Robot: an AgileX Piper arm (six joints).
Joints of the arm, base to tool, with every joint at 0 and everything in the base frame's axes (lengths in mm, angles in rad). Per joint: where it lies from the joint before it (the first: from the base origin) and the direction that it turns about. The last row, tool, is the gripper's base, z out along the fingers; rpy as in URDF.
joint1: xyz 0 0 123 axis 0 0 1
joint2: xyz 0 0 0 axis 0 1 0
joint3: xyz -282.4 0 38.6 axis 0 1 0
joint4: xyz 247.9 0 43.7 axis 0.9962 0 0.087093
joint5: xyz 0 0 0 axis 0 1 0
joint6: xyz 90.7 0 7.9 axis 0.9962 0 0.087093
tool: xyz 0 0 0 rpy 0 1.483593 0
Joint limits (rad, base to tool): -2.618..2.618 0..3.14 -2.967..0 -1.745..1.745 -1.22..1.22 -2.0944..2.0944
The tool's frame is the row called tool.
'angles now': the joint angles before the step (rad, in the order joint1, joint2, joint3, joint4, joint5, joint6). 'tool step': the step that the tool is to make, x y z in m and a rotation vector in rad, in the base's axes. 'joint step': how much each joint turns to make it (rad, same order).
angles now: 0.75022, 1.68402, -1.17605, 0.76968, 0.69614, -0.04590
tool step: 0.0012, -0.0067, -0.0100, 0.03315, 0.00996, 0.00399
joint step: -0.02619, 0.00027, 0.05066, 0.10752, -0.01490, -0.11955
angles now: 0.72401, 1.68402, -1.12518, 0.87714, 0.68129, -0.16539
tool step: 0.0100, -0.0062, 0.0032, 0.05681, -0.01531, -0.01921
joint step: -0.04083, -0.00019, 0.00291, 0.09617, -0.00325, -0.09802
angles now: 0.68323, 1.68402, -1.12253, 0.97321, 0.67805, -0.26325
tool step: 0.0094, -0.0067, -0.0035, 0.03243, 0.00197, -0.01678
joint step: -0.03901, 0.01225, 0.00849, 0.07532, 0.00643, -0.07980
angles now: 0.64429, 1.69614, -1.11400, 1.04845, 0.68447, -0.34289
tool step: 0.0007, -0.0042, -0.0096, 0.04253, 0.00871, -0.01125
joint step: -0.01818, 0.00725, 0.04516, 0.12309, -0.00846, -0.11873
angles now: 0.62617, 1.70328, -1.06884, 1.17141, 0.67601, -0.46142
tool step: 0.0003, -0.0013, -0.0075, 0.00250, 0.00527, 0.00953
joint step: -0.00657, 0.01296, 0.01666, 0.03415, 0.00517, -0.04933
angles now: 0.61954, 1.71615, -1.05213, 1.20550, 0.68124, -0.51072
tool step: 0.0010, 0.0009, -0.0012, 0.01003, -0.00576, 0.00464
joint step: -0.00112, 0.00651, 0.00001, 0.02375, 0.00111, -0.02946
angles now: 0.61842, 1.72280, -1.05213, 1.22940, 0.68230, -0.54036
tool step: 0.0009, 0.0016, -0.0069, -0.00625, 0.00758, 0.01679
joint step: 0.00007, 0.02090, 0.00020, 0.00851, 0.00897, -0.02385
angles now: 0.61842, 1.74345, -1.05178, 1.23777, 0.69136, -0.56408
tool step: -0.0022, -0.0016, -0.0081, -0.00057, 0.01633, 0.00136
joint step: -0.00195, 0.00873, 0.02449, 0.03081, 0.00141, -0.03302
